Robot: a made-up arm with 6 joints.
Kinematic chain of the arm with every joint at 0, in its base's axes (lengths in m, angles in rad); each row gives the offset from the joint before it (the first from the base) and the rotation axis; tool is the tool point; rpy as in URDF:
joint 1: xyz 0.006 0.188 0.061 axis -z
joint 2: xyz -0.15 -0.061 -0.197 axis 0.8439 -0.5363 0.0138
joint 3: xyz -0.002 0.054 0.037 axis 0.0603 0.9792 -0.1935
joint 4: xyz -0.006 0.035 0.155 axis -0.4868 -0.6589 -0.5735
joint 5: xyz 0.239 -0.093 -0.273 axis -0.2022 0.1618 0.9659
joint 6: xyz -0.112 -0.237 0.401 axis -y
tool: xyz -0.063 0.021 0.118 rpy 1.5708 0 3.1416
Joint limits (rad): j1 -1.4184..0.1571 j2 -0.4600..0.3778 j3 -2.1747..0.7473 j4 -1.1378..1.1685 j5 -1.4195..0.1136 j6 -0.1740..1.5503
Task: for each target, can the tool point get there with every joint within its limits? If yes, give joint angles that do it. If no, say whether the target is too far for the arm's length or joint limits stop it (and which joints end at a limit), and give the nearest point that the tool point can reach.
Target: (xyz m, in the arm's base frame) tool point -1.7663 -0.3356 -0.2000
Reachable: no: too far | nearest point -0.6766 -0.0137 -0.1240 | short by 1.139 m
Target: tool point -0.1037 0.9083 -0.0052
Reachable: no: joint limits stop it (at a limit: joint 1, joint 2, joint 5) | nearest point -0.1316 0.4680 -0.0045 | short by 0.441 m
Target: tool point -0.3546 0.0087 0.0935
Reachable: yes | joints -0.1283 -0.2475 -0.4830 0.5280 -0.3082 1.3044
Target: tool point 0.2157 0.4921 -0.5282
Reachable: no: joint limits stop it (at a limit: joint 1, joint 3, joint 4, joint 5, joint 6) | nearest point 0.1982 0.3108 -0.2874 | short by 0.302 m
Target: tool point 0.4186 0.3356 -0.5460
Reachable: no: joint limits stop it (at a limit: joint 1, joint 3, joint 4, joint 5, joint 6) | nearest point 0.2741 0.2446 -0.2985 | short by 0.301 m
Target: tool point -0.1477 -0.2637 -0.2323
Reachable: yes | joints -0.9421 -0.1828 -1.4947 0.4491 -0.8112 0.2998
